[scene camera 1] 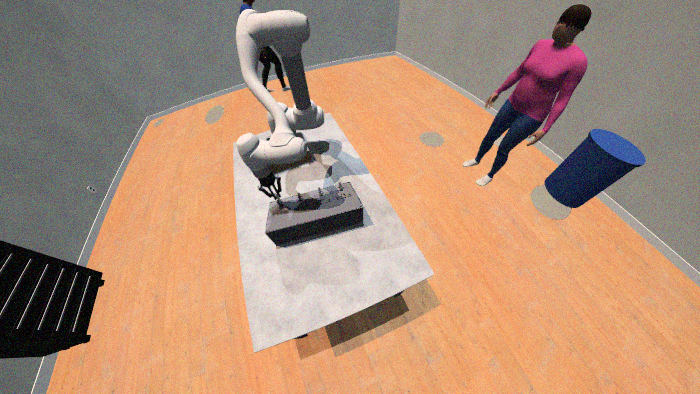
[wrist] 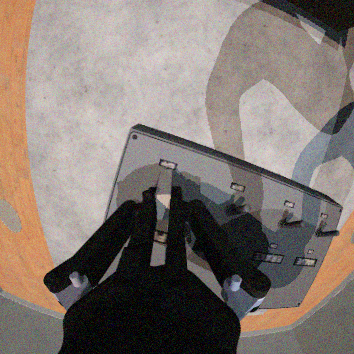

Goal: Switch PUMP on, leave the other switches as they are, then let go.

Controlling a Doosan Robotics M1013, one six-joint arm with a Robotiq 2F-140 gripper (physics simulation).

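Frame: origin at the arm's base, x ahead, y left, z up, level; millimetres.
Seen in the pictures: gripper, fingertip midpoint: (scene camera 1: pixel 279 201) (wrist: pixel 166 179).
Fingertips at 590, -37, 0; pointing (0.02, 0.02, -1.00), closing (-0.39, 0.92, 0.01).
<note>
Offsets run from my fingertips to a thing's top centre, as dx, dy, dz. Level surfaces: height alone.
A dark grey switch box (scene camera 1: pixel 315 225) (wrist: pixel 145 147) stands on the table, with a row of small lever switches on its top. My gripper (scene camera 1: pixel 278 197) (wrist: pixel 166 179) is shut with a narrow gap between the fingers and nothing held. It points down at the leftmost switch, at the end of the box. In the wrist view the fingers hide that switch, and whether they touch it cannot be told. A second switch {+4, +117, +30} (wrist: pixel 237 206), a third switch {-2, +236, +30} (wrist: pixel 291 220) and a fourth switch {-8, +356, +30} (wrist: pixel 328 232) stand to the right. The labels are too blurred to tell which is PUMP.
The pale table {dz -96} (scene camera 1: pixel 300 310) (wrist: pixel 90 90) bears the box and the arm's base. A blue barrel (scene camera 1: pixel 585 172) and a person in pink (scene camera 1: pixel 550 75) stand on the floor to the right. Another person (scene camera 1: pixel 272 67) is partly hidden behind the arm. A black slatted structure (scene camera 1: pixel 92 305) is at left.
</note>
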